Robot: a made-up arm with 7 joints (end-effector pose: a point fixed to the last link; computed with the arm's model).
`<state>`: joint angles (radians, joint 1 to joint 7).
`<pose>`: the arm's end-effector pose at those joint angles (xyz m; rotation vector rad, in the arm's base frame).
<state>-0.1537 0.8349 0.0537 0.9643 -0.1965 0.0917 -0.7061</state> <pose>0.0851 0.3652 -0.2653 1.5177 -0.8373 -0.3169</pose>
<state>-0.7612 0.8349 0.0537 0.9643 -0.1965 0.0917 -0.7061</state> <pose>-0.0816 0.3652 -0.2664 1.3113 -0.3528 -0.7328</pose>
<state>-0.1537 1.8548 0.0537 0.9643 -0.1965 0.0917 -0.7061</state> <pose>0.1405 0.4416 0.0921 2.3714 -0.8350 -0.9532</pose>
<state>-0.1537 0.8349 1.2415 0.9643 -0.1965 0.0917 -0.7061</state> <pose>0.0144 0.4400 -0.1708 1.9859 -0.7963 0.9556</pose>
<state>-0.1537 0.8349 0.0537 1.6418 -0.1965 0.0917 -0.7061</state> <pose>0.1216 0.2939 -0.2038 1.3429 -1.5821 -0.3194</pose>
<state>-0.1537 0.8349 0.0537 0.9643 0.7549 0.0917 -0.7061</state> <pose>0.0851 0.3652 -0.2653 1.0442 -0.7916 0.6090</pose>
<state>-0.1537 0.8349 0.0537 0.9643 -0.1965 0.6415 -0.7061</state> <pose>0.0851 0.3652 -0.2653 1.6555 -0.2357 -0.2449</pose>
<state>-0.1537 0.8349 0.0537 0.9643 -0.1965 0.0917 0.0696</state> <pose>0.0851 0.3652 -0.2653 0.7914 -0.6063 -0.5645</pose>
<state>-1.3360 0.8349 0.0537 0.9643 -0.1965 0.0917 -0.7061</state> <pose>-0.2133 0.3652 -0.1793 1.0434 0.1107 -1.0680</pose>
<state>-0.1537 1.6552 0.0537 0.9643 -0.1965 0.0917 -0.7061</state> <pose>0.1292 0.4567 0.0191 2.2090 -0.8492 -0.8189</pose>
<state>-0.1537 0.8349 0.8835 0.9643 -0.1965 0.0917 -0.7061</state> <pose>0.0503 0.4255 -0.1926 1.8860 -0.8339 0.5520</pose>
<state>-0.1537 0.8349 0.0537 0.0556 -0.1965 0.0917 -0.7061</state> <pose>-0.0372 0.4092 -0.2953 1.5373 0.1715 -0.2738</pose>
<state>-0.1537 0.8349 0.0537 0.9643 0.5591 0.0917 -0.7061</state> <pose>0.0851 0.3652 -0.2653 1.1553 -0.8117 0.4275</pose>
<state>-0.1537 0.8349 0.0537 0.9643 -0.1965 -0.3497 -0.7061</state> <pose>0.0851 0.3652 -0.2653 1.3399 -1.3046 -0.3639</pose>
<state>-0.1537 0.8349 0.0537 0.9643 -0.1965 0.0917 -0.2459</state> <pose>0.0851 0.3652 -0.2653 1.0879 -0.7051 -0.4741</pose>
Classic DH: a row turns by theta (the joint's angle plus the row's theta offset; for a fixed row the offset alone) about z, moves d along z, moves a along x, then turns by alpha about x. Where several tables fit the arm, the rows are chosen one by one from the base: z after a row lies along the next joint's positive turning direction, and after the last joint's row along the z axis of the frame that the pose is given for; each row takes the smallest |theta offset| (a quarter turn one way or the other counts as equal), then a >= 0, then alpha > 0; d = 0 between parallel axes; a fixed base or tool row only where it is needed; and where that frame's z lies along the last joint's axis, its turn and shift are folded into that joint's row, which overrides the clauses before.
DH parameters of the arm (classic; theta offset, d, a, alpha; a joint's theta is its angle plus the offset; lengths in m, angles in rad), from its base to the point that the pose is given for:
base (fixed): 0 0 0 1.5708
joint 1: 1.5708 -0.08 0 1.5708
joint 2: 1.5708 0 0 1.5708
joint 3: 1.5708 -0.292 0 1.5708
joint 4: 0 0 0 -1.5708
joint 5: 0 -0.152 0 -1.5708
joint 6: -1.5708 0 0 1.5708
joint 7: 1.5708 0 0 1.5708
tool (fixed): -1.5708 0 0 0

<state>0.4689 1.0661 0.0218 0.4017 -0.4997 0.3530 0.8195</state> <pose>0.1469 0.4587 -0.1584 0.4828 -0.1247 -0.1908</pose>
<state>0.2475 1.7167 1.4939 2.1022 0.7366 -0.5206 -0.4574</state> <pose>-0.0296 0.2737 0.1581 -0.5493 2.0187 0.4491</pose>
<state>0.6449 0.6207 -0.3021 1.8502 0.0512 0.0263 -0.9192</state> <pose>0.2490 0.1901 -0.0989 0.7960 -2.4669 0.3788</pose>
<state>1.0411 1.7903 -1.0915 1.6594 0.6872 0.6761 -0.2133</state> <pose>0.0961 0.3811 0.0246 1.1440 -0.7714 -0.2960</pose>
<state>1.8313 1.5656 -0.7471 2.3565 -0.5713 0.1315 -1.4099</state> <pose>0.0512 0.2641 0.0952 -1.0527 1.3929 -0.2148</pose>
